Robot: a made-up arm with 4 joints. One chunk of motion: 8 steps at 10 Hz.
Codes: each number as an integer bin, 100 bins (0 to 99) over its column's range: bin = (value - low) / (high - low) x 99, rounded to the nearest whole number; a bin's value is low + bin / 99 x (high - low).
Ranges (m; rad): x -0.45..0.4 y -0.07..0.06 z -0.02..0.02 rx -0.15..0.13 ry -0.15..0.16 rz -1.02..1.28
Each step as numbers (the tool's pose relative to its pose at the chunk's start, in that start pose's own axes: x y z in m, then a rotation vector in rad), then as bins.
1 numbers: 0.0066 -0.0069 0.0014 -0.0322 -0.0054 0.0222
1 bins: 53 48 53 42 46 45
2 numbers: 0.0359 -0.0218 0.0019 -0.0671 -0.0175 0.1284
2 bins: 57 37 54 29 42 49
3 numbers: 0.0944 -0.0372 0.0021 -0.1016 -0.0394 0.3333
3 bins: 63 25 55 17 35 58
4 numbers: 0.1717 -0.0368 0.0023 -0.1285 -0.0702 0.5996
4 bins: 72 25 55 8 25 70
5 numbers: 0.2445 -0.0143 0.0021 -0.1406 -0.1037 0.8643
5 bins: 81 42 55 3 15 81
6 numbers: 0.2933 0.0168 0.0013 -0.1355 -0.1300 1.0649
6 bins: 87 66 53 5 6 90
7 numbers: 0.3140 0.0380 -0.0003 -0.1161 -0.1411 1.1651
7 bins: 89 82 49 12 3 94
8 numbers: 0.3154 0.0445 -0.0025 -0.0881 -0.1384 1.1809
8 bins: 89 87 43 22 4 95
